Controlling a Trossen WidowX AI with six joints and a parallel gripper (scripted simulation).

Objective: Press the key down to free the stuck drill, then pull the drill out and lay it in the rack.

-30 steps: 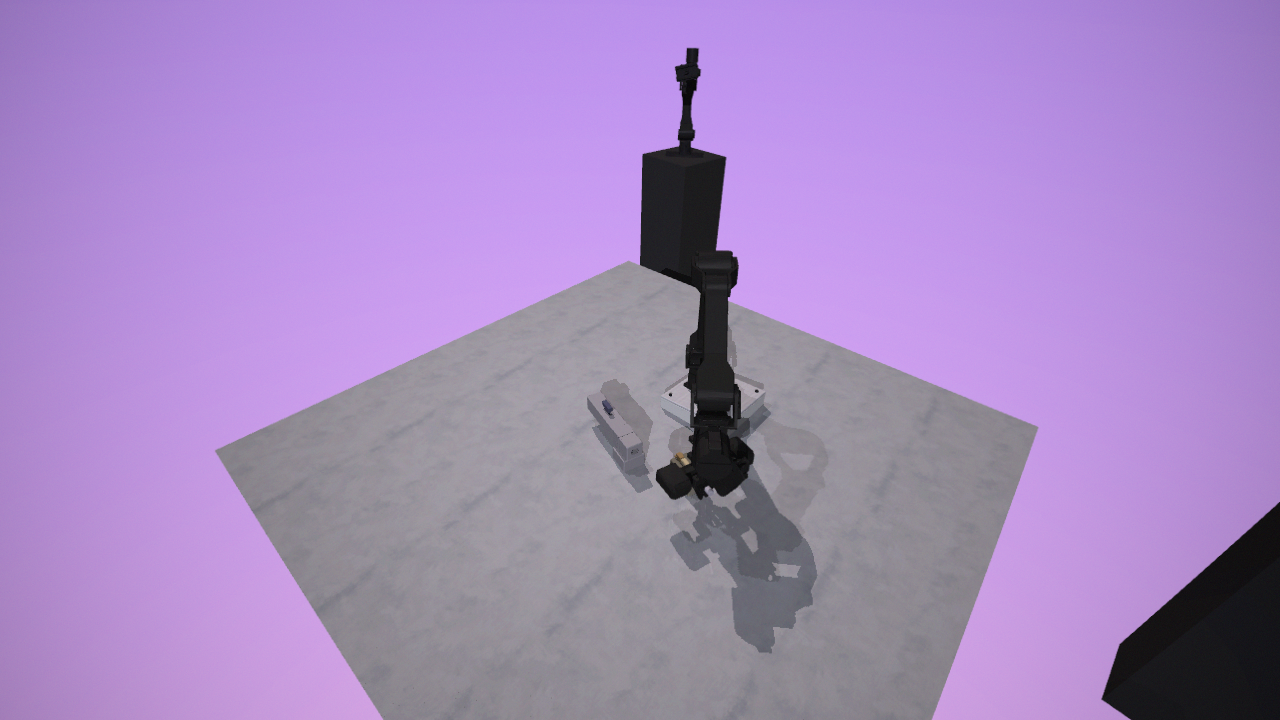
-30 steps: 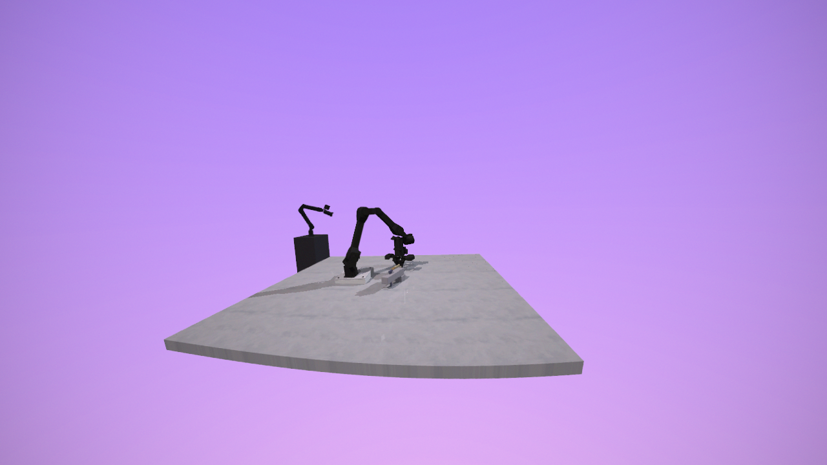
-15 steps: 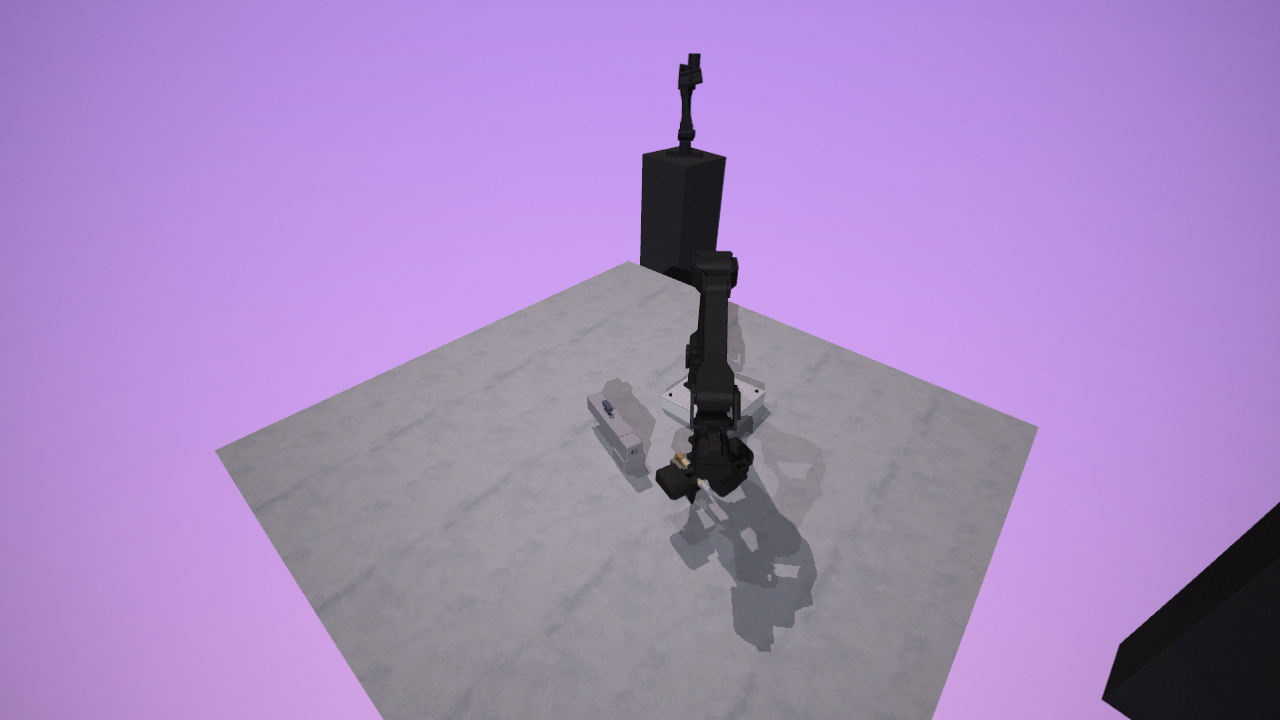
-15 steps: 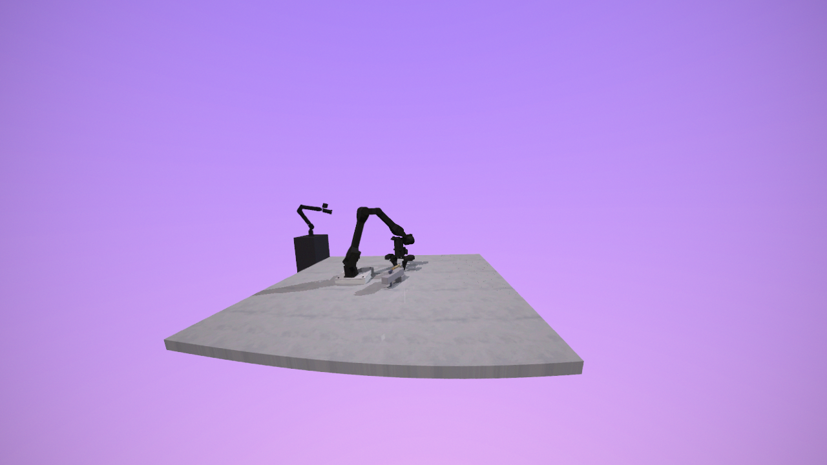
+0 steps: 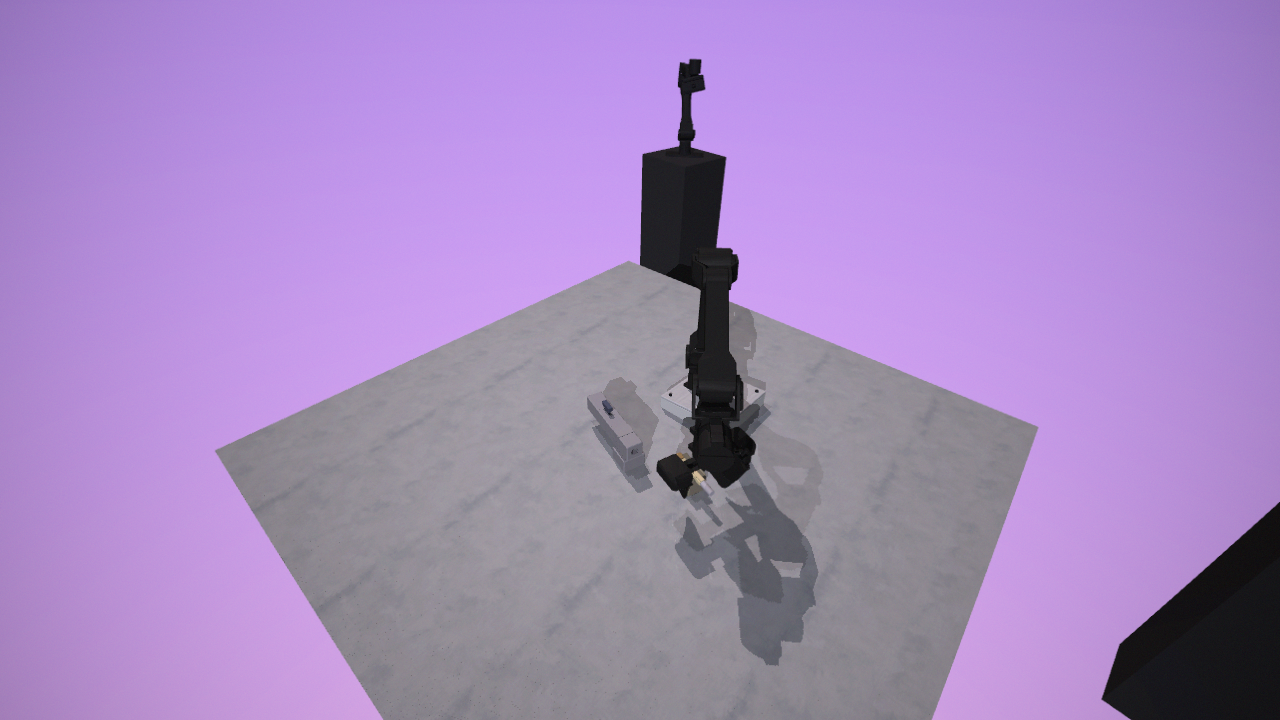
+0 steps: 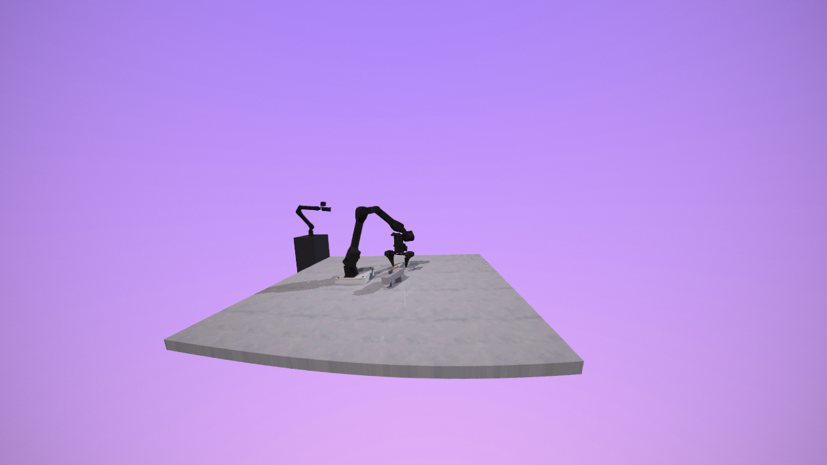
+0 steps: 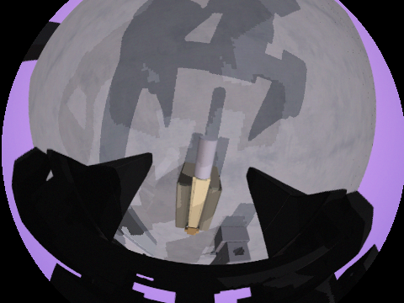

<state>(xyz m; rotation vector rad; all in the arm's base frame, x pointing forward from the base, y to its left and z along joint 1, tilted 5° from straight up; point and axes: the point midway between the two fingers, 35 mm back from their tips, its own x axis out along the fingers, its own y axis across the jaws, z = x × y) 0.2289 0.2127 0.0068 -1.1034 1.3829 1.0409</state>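
Right now my gripper tip is 10 mm past the drill, 30 mm to the left of it and 10 mm below it. The rest, counted from my gripper tip: rack: 10 mm behind, 50 mm to the right, 10 mm below; then long grey block: 30 mm ahead, 230 mm to the right, 10 mm above; then key: 20 mm ahead, 260 mm to the right, 20 mm above.
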